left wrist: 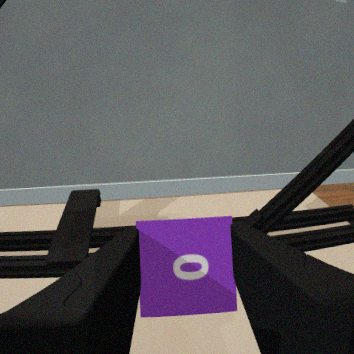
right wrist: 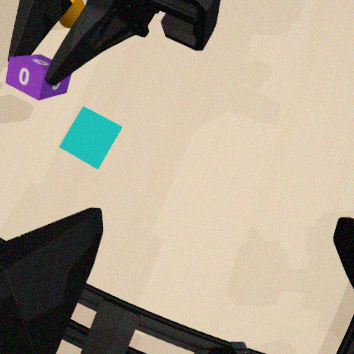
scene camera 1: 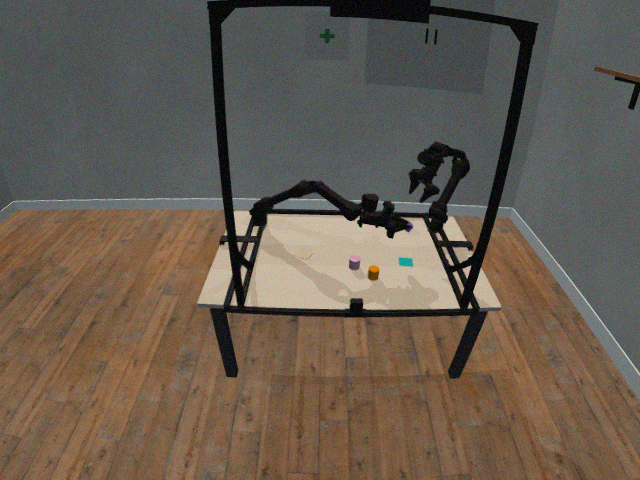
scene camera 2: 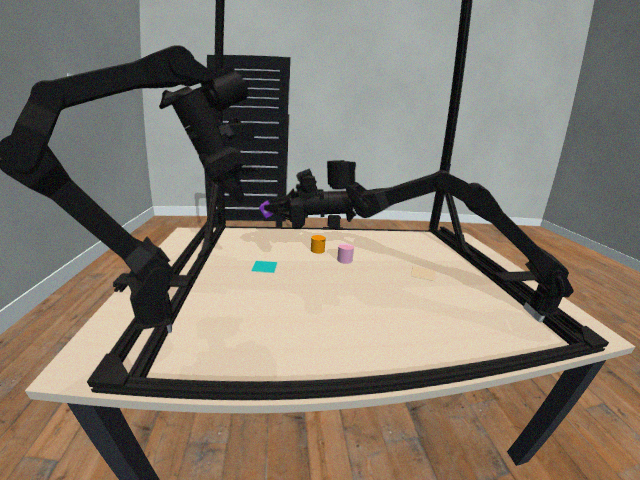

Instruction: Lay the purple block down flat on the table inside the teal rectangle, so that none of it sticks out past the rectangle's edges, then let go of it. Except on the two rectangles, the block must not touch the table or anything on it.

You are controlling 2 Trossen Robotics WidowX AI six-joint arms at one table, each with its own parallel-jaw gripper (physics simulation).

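Pixels of known places: left gripper, fingertip midpoint: [left wrist: 183, 235] [right wrist: 29, 73] [scene camera 1: 409, 225] [scene camera 2: 265, 205]; right gripper, fingertip midpoint: [right wrist: 222, 225] [scene camera 1: 414, 198] [scene camera 2: 238, 196]; left arm's base, origin of the base link: [scene camera 1: 259, 222] [scene camera 2: 542, 307]; right arm's base, origin of the base link: [scene camera 1: 436, 229] [scene camera 2: 153, 317].
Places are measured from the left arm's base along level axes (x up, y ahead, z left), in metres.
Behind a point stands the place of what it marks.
Observation:
The purple block [scene camera 1: 409, 226] [scene camera 2: 265, 209] [left wrist: 186, 267] @[x 0.157, y 0.696, z -0.197 m] [right wrist: 30, 82] @[x 0.164, y 0.713, z -0.190 m], marked with a white 0, is held well above the table. My left gripper [scene camera 1: 405, 227] @[x 0.161, y 0.707, z -0.197 m] [scene camera 2: 268, 207] @[x 0.161, y 0.707, z -0.197 m] [right wrist: 29, 73] @[x 0.161, y 0.707, z -0.197 m] is shut on it, one finger on each side. The teal rectangle [scene camera 1: 405, 261] @[x -0.018, y 0.712, z -0.212 m] [scene camera 2: 264, 266] @[x -0.018, y 0.714, z -0.213 m] [right wrist: 91, 137] @[x -0.018, y 0.714, z -0.210 m] lies flat on the table; in the right wrist view it is below and right of the block. It does not show in the left wrist view. My right gripper [scene camera 1: 417, 196] @[x 0.219, y 0.737, z -0.048 m] [right wrist: 222, 225] @[x 0.219, y 0.737, z -0.048 m] is open and empty, raised above the table.
A pink cylinder [scene camera 1: 354, 262] @[x 0.022, y 0.482, z -0.302 m] [scene camera 2: 345, 253] @[x 0.014, y 0.486, z -0.256 m] and an orange cylinder [scene camera 1: 373, 272] @[x 0.022, y 0.561, z -0.362 m] [scene camera 2: 317, 243] @[x 0.015, y 0.567, z -0.319 m] [right wrist: 72, 13] @[x 0.008, y 0.575, z -0.321 m] stand close together beside the teal rectangle. A pale rectangle [scene camera 1: 306, 254] @[x -0.018, y 0.268, z -0.215 m] [scene camera 2: 423, 273] @[x -0.018, y 0.256, z -0.208 m] lies farther off, past the pink cylinder. Black rails [scene camera 1: 310, 311] @[x -0.032, y 0.332, z -0.579 m] [scene camera 2: 330, 388] @[x 0.001, y 0.555, z 0.201 m] run along the table's edges.

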